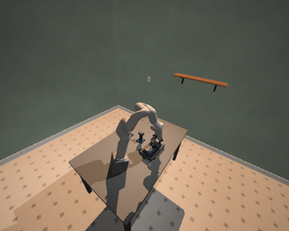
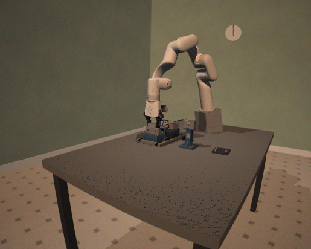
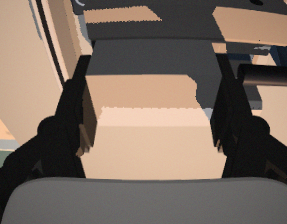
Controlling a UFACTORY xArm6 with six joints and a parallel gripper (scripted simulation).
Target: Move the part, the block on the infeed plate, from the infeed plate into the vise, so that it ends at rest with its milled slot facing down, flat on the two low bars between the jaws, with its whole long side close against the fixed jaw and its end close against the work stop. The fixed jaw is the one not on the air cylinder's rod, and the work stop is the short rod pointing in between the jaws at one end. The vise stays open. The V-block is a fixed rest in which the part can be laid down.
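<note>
My hand is 20 mm above the part. From my hand the other things lie so: air cylinder rod (80 mm behind, 30 mm to the left, 30 mm below); work stop (10 mm ahead, 70 mm to the left, 20 mm below); vise base rail (80 mm behind, 60 mm to the right, 70 mm below).
</note>
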